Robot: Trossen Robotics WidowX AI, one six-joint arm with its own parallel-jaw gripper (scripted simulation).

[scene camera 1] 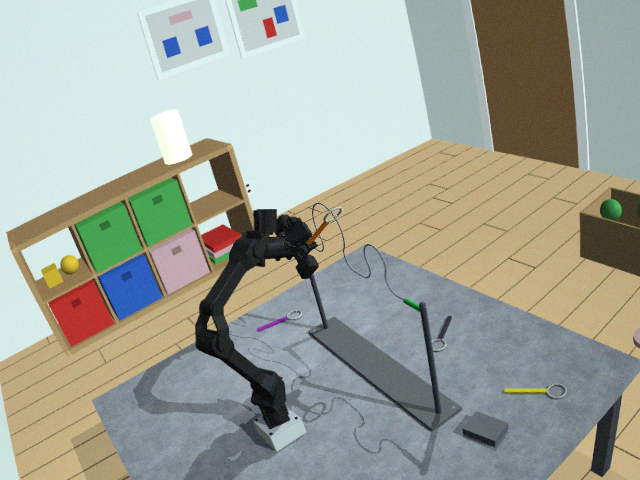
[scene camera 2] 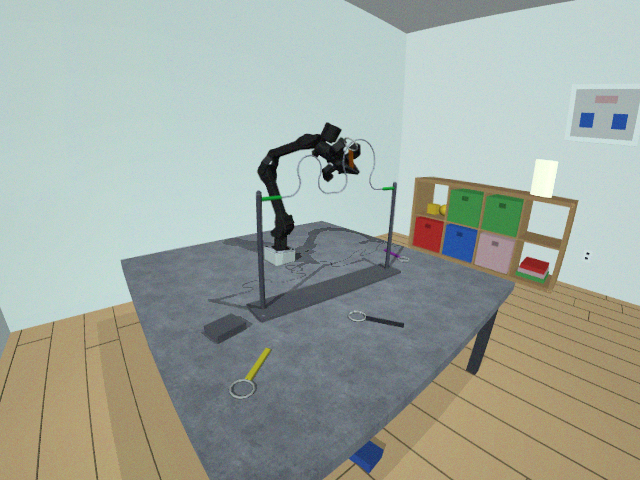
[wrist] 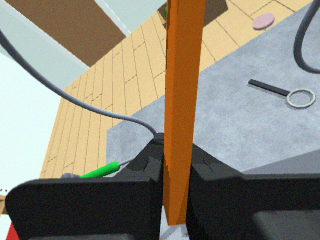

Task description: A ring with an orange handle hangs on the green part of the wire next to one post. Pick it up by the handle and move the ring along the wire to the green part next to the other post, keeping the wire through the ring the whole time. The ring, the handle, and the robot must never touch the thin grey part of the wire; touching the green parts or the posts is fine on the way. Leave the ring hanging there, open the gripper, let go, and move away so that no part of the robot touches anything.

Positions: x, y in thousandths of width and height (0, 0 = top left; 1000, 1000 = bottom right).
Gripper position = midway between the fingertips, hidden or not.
In view: my gripper (scene camera 1: 495, 509) and a grey block (scene camera 1: 765, 897).
The grey block shows as well in scene camera 2 (scene camera 2: 357, 680). My gripper shows as well in scene camera 2 (scene camera 2: 560, 361) and in the wrist view (wrist: 523, 581). The wrist view misses the grey block: it is out of frame.
